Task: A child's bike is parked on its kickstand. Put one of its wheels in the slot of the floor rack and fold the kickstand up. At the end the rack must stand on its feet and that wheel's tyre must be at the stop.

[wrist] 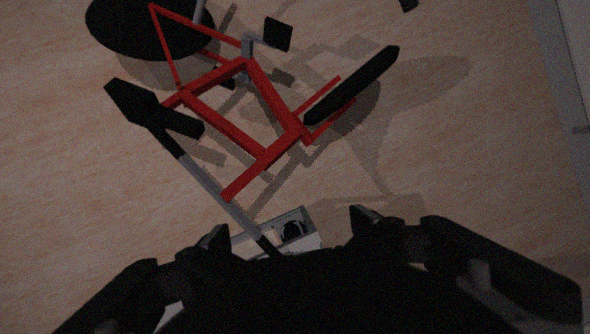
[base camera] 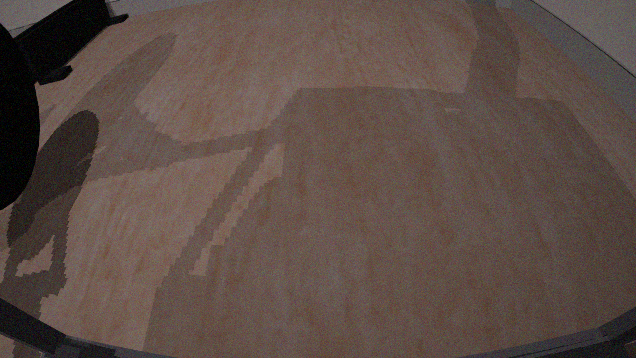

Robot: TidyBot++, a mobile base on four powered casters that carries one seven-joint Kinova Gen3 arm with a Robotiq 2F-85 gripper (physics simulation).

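Places are measured from the arm's base along level axes (x ahead, y left, z up), in centimetres.
Pixels of known places: gripper, fingertip midpoint: (wrist: 291,227).
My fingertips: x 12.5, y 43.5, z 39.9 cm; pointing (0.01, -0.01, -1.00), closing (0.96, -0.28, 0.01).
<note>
Behind a point stands the place of what it marks.
The bike's red frame (wrist: 272,92) @[x 20.0, y 66.5, z -16.3 cm] shows from above in the wrist view. Its front wheel (wrist: 352,85) @[x 39.2, y 56.9, z -3.0 cm] is at the right between red fork blades, its rear wheel (wrist: 145,30) @[x -8.7, y 99.7, z -20.7 cm] at the upper left. A grey rod (wrist: 199,12) @[x 9.0, y 98.4, z -19.7 cm], which looks like the kickstand, sticks out beside the rear wheel. The black saddle (wrist: 150,107) @[x -11.1, y 71.7, z -4.5 cm] and grey handlebar (wrist: 205,180) @[x -4.2, y 49.2, z 2.7 cm] are at the left. A black wheel (base camera: 15,115) @[x 49.9, y 58.8, z -27.7 cm] cuts the base view's left edge. The black floor rack (base camera: 67,37) @[x 108.1, y 91.8, z -32.5 cm] stands on its feet beyond; a foot (wrist: 408,4) @[x 89.0, y 83.2, z -37.6 cm] shows in the wrist view. My gripper (wrist: 291,227) @[x 12.5, y 43.5, z 39.9 cm] is open and empty, above the handlebar's near end.
A pedal (wrist: 277,34) @[x 27.7, y 80.1, z -12.0 cm] sticks out beside the frame. A pale grey box (wrist: 305,227), part of my base, lies below the fingers. A wall (wrist: 575,45) @[x 142.5, y 40.0, z -29.7 cm] with a grey skirting runs along the right. Shadows of the bike and my base fall across the floor (base camera: 325,45) @[x 86.8, y -0.1, z -39.6 cm].
</note>
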